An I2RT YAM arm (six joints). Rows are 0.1 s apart.
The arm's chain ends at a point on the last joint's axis. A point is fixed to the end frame.
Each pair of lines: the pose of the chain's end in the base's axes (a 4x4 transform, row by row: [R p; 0 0 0 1], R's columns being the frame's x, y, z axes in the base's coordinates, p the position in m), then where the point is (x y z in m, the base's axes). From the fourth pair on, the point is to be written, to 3 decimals.
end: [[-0.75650 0.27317 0.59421 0.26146], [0.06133 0.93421 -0.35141 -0.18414], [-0.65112 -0.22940 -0.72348 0.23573], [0 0 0 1]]
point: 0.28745 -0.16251 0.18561
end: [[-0.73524 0.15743 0.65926 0.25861], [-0.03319 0.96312 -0.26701 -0.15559], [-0.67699 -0.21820 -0.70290 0.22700], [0 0 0 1]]
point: 0.28328 -0.13047 0.17785
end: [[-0.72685 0.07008 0.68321 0.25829], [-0.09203 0.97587 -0.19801 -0.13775], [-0.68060 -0.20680 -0.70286 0.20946], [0 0 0 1]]
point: 0.28074 -0.10993 0.16071
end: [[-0.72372 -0.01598 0.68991 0.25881], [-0.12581 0.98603 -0.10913 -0.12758], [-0.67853 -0.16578 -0.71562 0.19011], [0 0 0 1]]
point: 0.278 -0.096 0.142
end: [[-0.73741 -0.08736 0.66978 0.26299], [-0.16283 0.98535 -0.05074 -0.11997], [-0.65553 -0.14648 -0.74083 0.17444], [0 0 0 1]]
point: 0.279 -0.086 0.127
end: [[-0.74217 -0.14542 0.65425 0.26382], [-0.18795 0.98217 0.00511 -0.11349], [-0.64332 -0.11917 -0.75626 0.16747], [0 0 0 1]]
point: 0.276 -0.078 0.120
